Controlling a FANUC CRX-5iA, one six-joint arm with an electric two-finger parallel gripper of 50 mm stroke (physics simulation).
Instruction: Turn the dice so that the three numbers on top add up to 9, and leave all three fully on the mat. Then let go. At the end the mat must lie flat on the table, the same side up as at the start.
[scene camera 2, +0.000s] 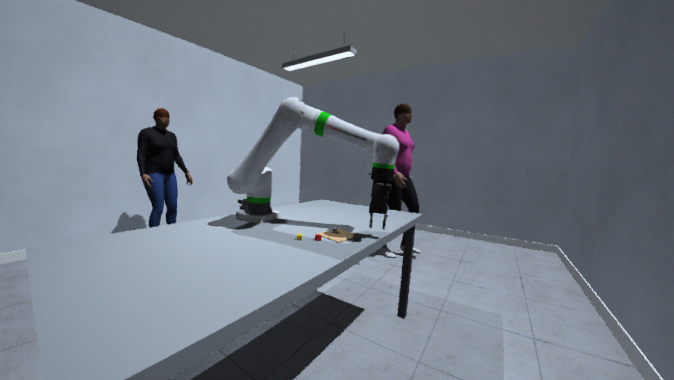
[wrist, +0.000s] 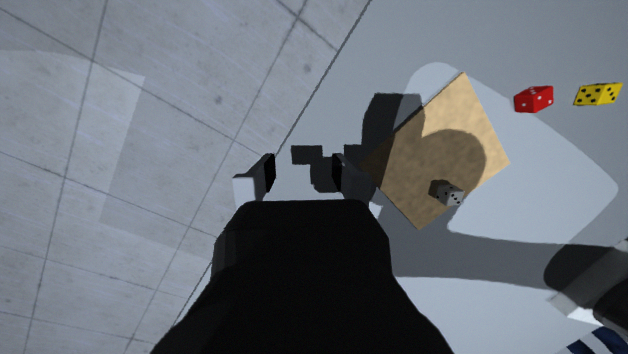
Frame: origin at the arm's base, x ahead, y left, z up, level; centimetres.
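Where they show: gripper, between the fingertips: (scene camera 2: 376, 228) (wrist: 303, 165); arm's base, origin of its link: (scene camera 2: 258, 212).
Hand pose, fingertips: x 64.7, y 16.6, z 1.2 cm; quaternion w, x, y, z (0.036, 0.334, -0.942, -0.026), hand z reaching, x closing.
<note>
Each offset is from my fingertips to the top centre of the thing. Level surfaces: height alone.
A grey die {dx -17.7, dy -7.2, dz -2.1 cm} (scene camera 2: 335, 230) (wrist: 449, 194) sits on the tan mat {dx -13.9, dy -8.9, dz -4.1 cm} (scene camera 2: 341, 238) (wrist: 452, 107), near the mat's lower right edge in the wrist view; three pips show on its right-hand visible face. A red die {dx -15.9, dy -20.0, dz -2.5 cm} (scene camera 2: 318, 237) (wrist: 534, 99) and a yellow die {dx -21.5, dy -25.3, dz -2.5 cm} (scene camera 2: 299, 236) (wrist: 597, 94) lie on the table beside the mat. The yellow die shows five pips on its left visible face and three on its right one; the red die's top number is hard to read. My gripper (scene camera 2: 378, 221) (wrist: 303, 165) is open and empty, above the table beside the mat.
The table {dz -4.5 cm} (scene camera 2: 165, 280) (wrist: 490, 30) has its edge close under my gripper, with the tiled floor (wrist: 150, 200) beyond. Arm shadows cross the mat and table. One person (scene camera 2: 161, 165) stands behind the table at the left, another (scene camera 2: 404, 150) behind the arm.
</note>
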